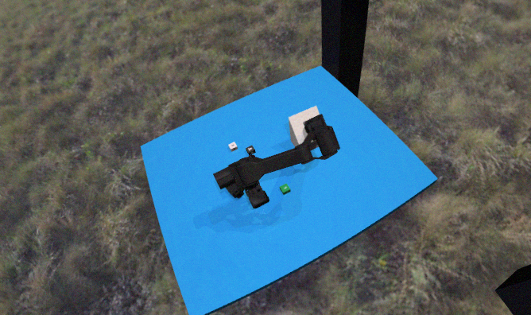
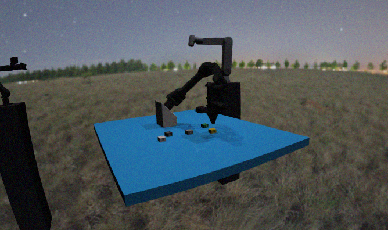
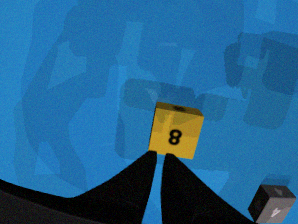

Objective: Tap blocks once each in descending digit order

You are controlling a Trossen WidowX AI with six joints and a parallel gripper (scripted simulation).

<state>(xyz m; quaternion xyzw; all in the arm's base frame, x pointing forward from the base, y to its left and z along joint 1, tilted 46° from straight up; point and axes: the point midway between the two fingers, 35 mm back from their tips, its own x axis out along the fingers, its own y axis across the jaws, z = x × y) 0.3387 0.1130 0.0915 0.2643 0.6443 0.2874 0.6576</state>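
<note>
The yellow block is 4 cm below my gripper tip, 1 cm to the right of it and 1 cm ahead of it. The rest, counted from my gripper tip: black block (23 cm to the right, 8 cm behind, 4 cm below); then green block (12 cm behind, 4 cm below, 2 cm to the left); then grey block (12 cm to the right, 5 cm behind, 4 cm below).
</note>
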